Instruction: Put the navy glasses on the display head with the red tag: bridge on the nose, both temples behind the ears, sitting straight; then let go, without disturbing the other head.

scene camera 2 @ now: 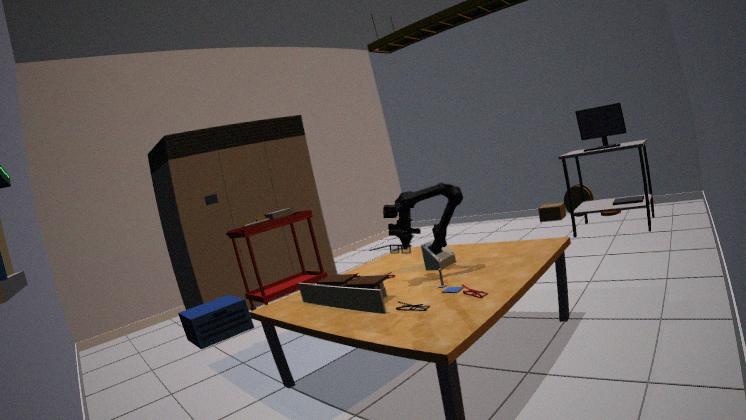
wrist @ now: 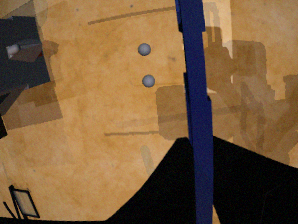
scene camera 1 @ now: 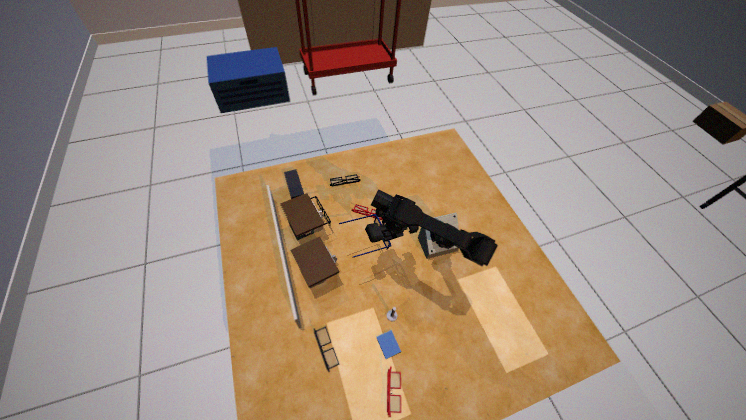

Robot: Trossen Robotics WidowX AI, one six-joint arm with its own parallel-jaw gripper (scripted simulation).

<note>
The pictures show: my gripper and a dark display head.
My gripper shows as well in the wrist view.
</note>
